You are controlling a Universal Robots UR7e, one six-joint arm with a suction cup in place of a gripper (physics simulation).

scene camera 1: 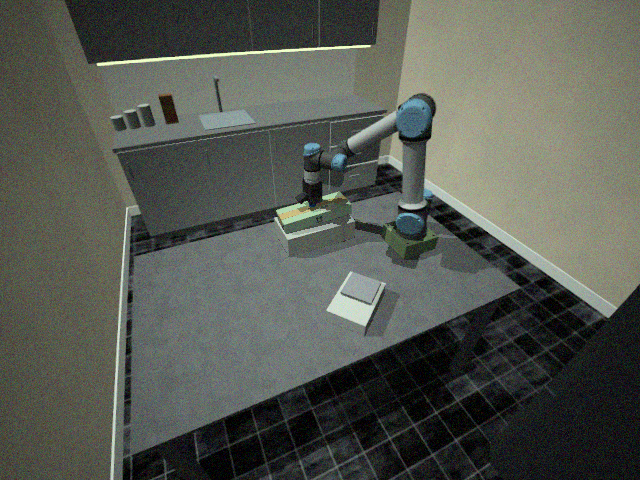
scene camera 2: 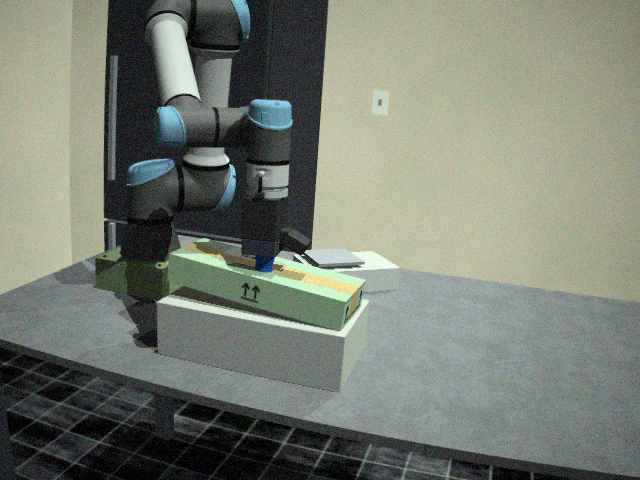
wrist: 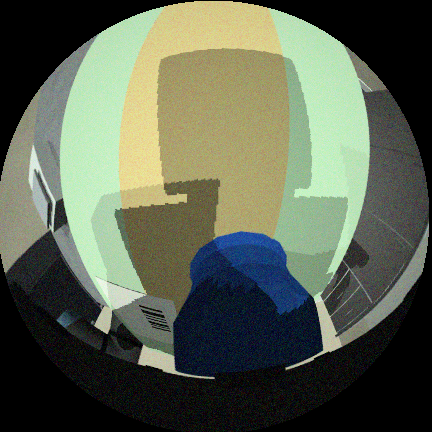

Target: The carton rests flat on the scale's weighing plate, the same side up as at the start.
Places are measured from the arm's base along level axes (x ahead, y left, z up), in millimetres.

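Pixels of known places: end effector, tool point: (scene camera 1: 312,207) (scene camera 2: 263,275) (wrist: 237,252); arm's base, origin of the base link: (scene camera 2: 150,252).
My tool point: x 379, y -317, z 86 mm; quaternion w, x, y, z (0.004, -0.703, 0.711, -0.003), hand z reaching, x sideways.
Ahead of a thing's pixels: the offset from my tool point to its top centre. Level surfaces: height alone.
The green carton @(dx +0, dy +16, dz +27 mm) (scene camera 1: 303,222) (scene camera 2: 294,300) (wrist: 327,100) with an orange tape strip hangs tilted from my suction cup (scene camera 1: 312,204) (scene camera 2: 264,264) (wrist: 240,250), which is pressed on its top. Its end toward the robot base is raised, with a dark gap beneath. Its other end is low, at or very near the white block @(dx +1, dy +21, dz -59 mm) (scene camera 1: 320,241) (scene camera 2: 248,335); contact there is hard to tell. The arrows on its side point up. The scale's grey weighing plate @(dx +56, dy +489, dz -88 mm) (scene camera 1: 362,287) (scene camera 2: 334,257) lies on the white scale body @(dx +90, dy +511, dz -88 mm) (scene camera 1: 350,308) (scene camera 2: 381,261), apart from the carton.
The robot's green base block (scene camera 1: 405,246) (scene camera 2: 111,272) stands beside the white block. The table @(dz -165 mm) (scene camera 1: 232,320) (scene camera 2: 491,372) carries the block, the scale and the base. A kitchen counter (scene camera 1: 289,117) with a sink stands behind the table in scene camera 1.
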